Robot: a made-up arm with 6 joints.
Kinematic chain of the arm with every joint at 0, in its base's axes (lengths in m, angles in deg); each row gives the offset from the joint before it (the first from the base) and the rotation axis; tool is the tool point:
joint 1: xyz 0 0 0.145 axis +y
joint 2: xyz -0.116 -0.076 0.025 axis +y
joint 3: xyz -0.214 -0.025 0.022 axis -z
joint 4: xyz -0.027 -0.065 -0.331 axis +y
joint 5: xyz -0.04 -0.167 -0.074 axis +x
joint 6: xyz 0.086 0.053 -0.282 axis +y
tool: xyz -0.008 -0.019 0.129
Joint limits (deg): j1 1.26..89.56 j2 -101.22..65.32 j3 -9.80..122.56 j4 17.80..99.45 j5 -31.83..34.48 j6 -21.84..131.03
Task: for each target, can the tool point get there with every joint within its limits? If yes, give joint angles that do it. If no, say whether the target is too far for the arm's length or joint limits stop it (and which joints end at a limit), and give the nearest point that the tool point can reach.
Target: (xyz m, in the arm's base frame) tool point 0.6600 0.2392 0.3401
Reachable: no: joint limits stop it (at a limit: joint 1, joint 2, joint 3, joint 6) | nearest point 0.5338 0.1844 0.1705 | short by 0.218 m
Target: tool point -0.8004 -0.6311 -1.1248
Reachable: no: too far | nearest point -0.5352 -0.3655 -0.6224 | short by 0.627 m
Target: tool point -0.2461 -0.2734 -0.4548
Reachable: yes | joints 13.79 -48.98 15.92 67.54 -15.90 9.58
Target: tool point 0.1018 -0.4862 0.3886
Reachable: no: joint limits stop it (at a limit: joint 2, joint 3, joint 4, joint 5, joint 6) | nearest point 0.2326 -0.4304 0.7016 | short by 0.344 m
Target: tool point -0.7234 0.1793 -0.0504
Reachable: yes | joints 81.68 -67.23 68.70 88.97 -15.82 109.31
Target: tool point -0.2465 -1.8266 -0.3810
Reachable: no: too far | nearest point -0.2575 -0.5642 -0.4045 | short by 1.263 m
